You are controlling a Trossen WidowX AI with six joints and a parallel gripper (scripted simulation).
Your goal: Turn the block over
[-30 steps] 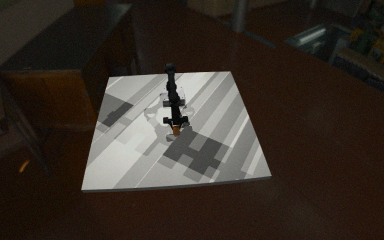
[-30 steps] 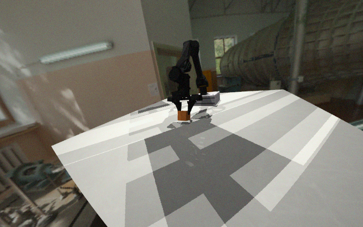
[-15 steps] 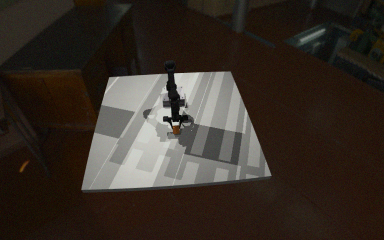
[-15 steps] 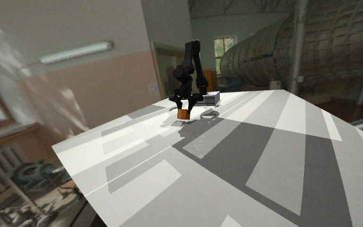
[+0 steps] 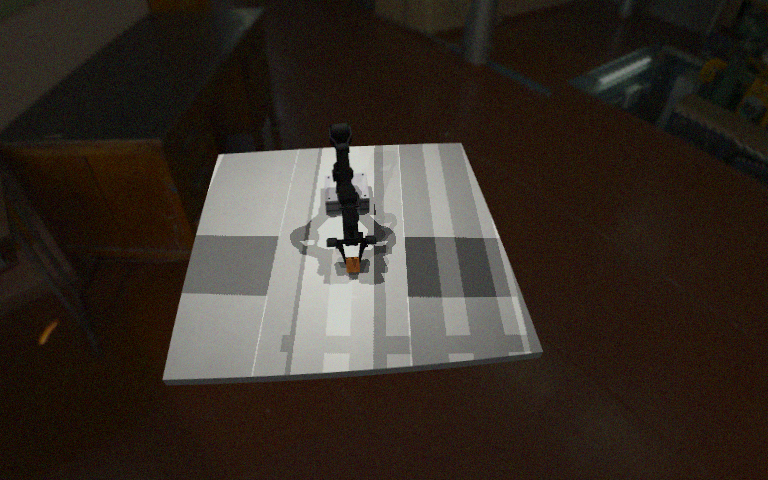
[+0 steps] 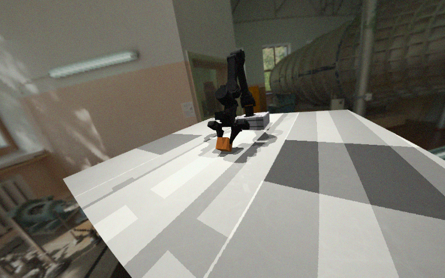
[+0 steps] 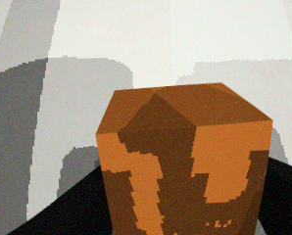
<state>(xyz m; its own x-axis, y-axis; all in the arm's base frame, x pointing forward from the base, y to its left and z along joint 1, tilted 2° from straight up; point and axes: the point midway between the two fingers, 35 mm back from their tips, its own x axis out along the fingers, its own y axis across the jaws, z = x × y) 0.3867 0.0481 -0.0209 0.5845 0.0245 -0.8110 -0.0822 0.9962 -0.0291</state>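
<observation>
Right now my gripper tip is 1 cm past the orange block and 1 cm above it.
</observation>
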